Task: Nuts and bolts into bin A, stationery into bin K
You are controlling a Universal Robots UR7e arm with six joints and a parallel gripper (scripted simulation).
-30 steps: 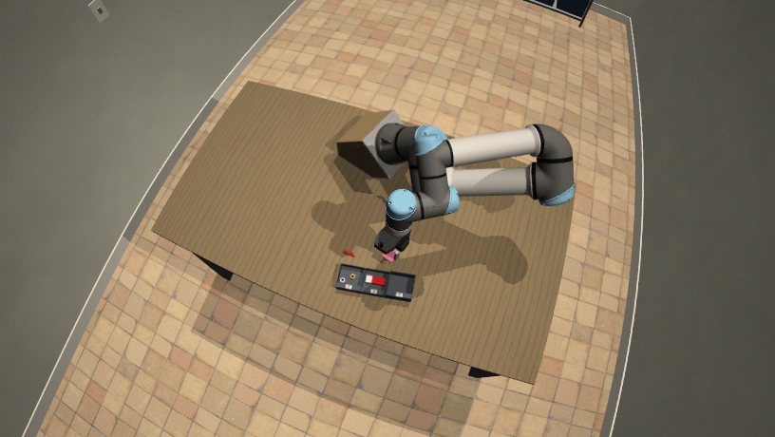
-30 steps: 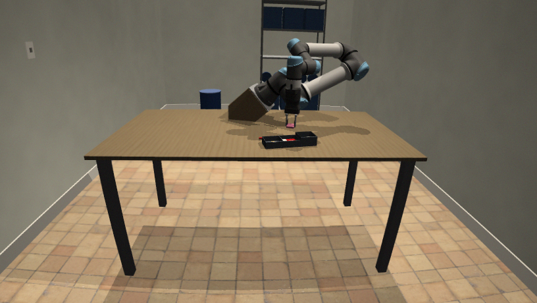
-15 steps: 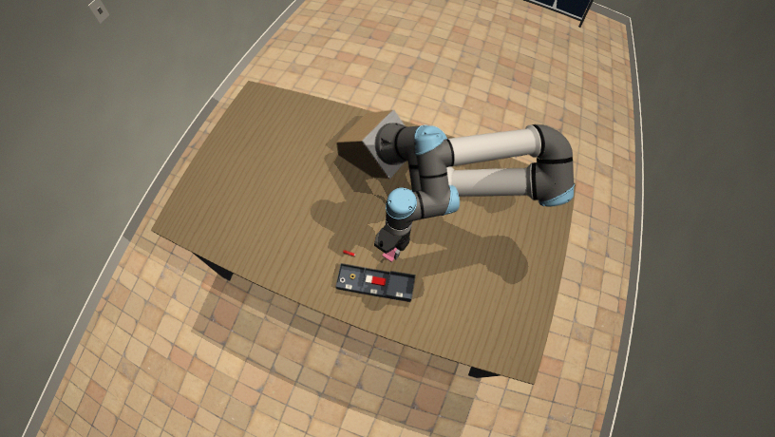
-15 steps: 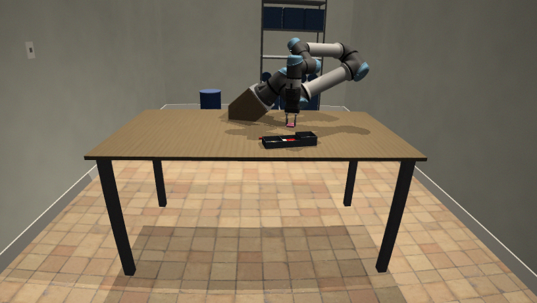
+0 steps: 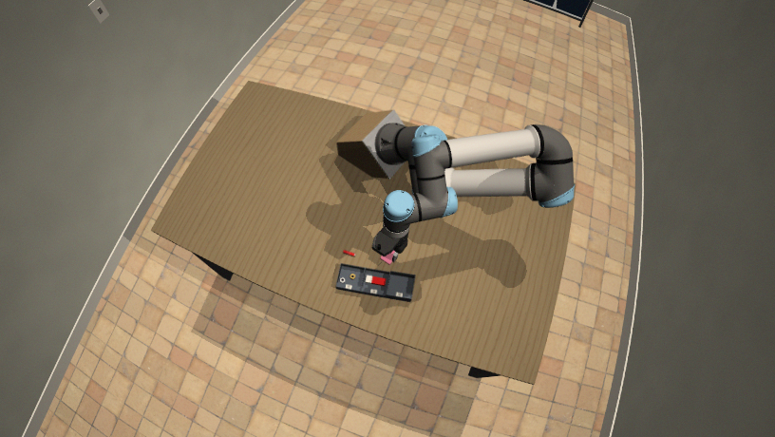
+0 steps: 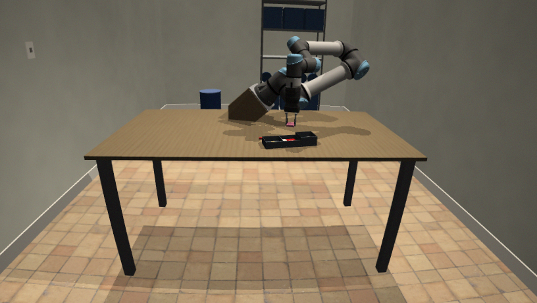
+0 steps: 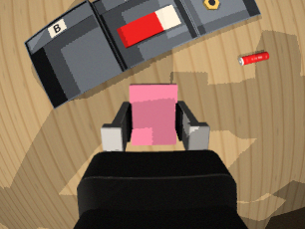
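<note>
Now: hand 90 mm short of the three joined bins, 10 mm to the right of it and 60 mm above it. The rest, counted from my hand: brass nut (110 mm ahead, 70 mm to the right, 80 mm below); pink flat block (10 mm below); white eraser (80 mm ahead, 70 mm below).
</note>
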